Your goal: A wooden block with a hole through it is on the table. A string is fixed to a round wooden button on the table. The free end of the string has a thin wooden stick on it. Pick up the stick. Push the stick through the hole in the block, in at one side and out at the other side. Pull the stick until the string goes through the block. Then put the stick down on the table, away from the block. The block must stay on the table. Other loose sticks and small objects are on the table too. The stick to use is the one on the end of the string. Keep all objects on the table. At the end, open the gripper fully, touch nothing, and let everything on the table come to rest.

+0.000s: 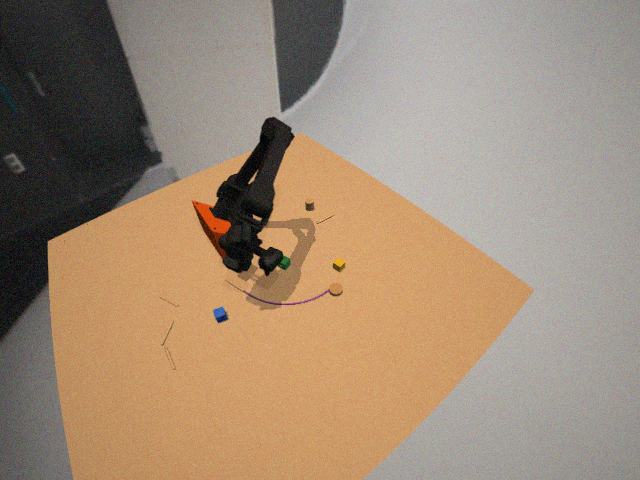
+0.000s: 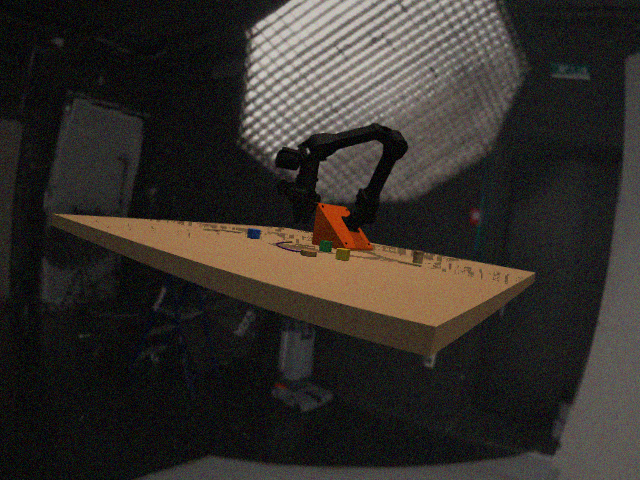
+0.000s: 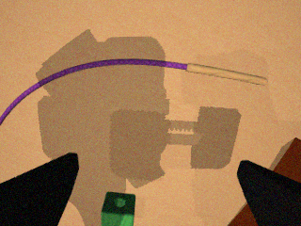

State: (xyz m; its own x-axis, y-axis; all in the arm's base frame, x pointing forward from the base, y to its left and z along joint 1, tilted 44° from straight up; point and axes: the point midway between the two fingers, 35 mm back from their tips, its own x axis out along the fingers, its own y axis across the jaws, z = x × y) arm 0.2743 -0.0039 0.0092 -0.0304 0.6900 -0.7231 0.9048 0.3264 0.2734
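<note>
The thin wooden stick is 20 mm behind my gripper tip, 60 mm to the right of it and 60 mm below it. The rest, counted from my gripper tip: round wooden button 160 mm ahead, 170 mm to the left, 60 mm below; blue cube 50 mm ahead, 150 mm to the right, 50 mm below; green cube 10 mm behind, 100 mm to the left, 50 mm below.
</note>
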